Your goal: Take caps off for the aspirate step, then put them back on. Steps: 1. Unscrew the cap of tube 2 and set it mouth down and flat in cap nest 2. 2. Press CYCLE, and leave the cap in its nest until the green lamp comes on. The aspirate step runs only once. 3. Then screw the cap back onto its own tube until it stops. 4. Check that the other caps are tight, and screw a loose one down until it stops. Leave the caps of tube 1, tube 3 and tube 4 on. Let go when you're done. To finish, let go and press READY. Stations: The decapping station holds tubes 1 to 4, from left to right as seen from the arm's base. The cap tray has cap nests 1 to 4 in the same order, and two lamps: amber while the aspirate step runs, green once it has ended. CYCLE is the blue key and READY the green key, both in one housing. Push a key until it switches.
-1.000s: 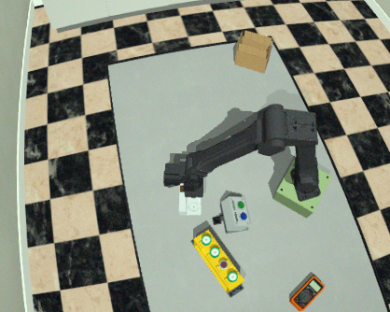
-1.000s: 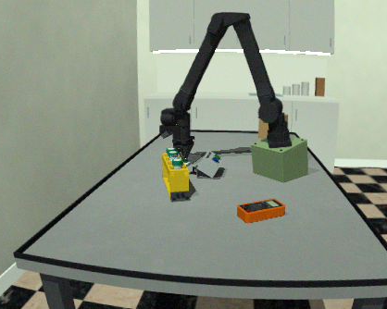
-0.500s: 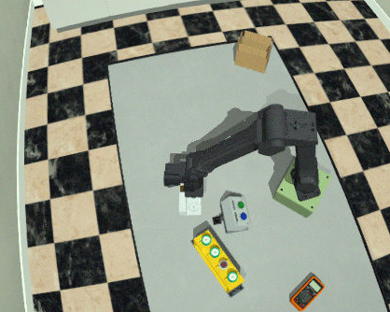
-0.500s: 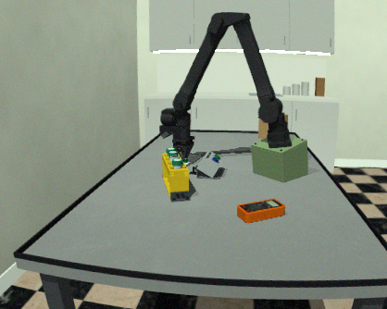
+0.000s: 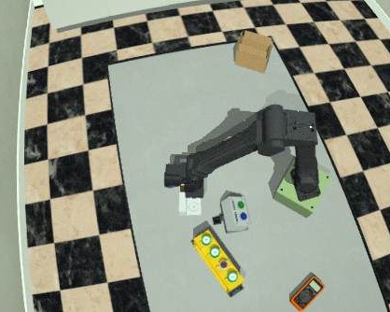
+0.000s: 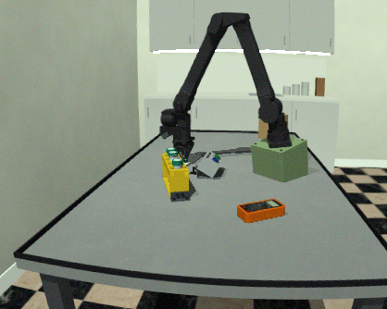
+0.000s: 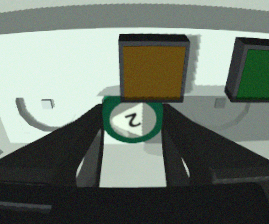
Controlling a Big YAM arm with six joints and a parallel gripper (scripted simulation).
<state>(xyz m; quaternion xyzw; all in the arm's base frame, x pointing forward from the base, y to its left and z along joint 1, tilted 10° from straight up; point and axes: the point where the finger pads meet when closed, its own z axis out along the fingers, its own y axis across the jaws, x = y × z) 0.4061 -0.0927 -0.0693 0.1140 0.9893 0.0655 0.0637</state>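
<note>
Now: the cap 1 cm below my hand. Round my hand: grey key housing (13 cm behind, 12 cm to the left, 3 cm above); then green READY key (15 cm behind, 10 cm to the left, 4 cm above); then blue cycle key (15 cm to the left, 15 cm behind, 4 cm above).
</note>
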